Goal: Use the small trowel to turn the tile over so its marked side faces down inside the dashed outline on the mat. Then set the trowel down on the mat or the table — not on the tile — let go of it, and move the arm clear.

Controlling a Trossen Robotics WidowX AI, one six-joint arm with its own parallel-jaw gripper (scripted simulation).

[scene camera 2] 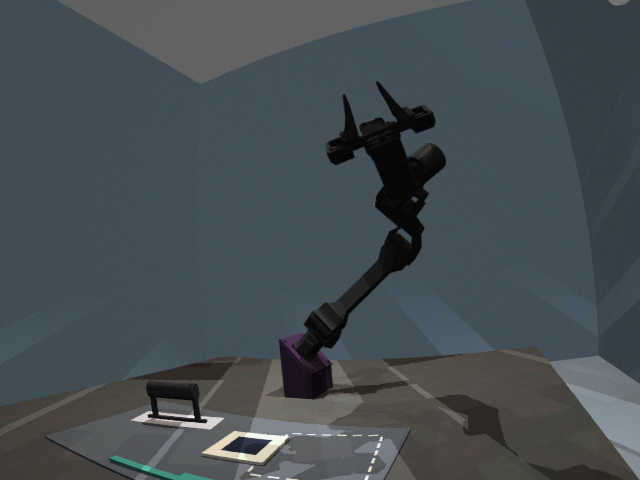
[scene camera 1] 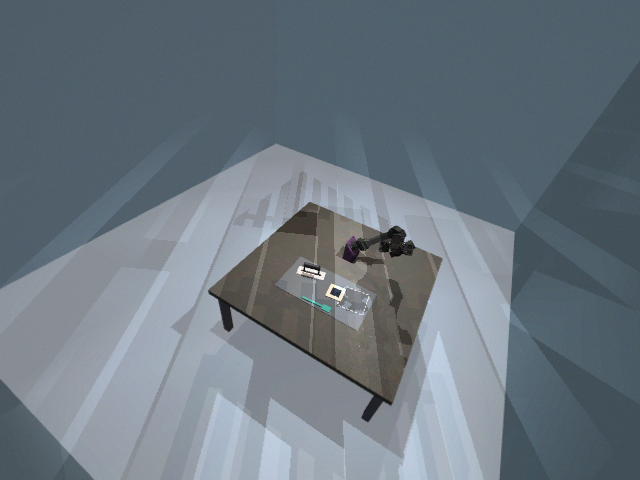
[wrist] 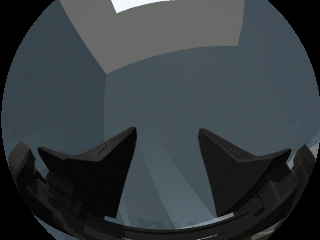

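Scene camera 1 shows a grey mat [scene camera 1: 298, 285]. Scene camera 2 shows my gripper [scene camera 2: 360, 87], open and holding nothing. The wrist view also shows the gripper [wrist: 168, 132].
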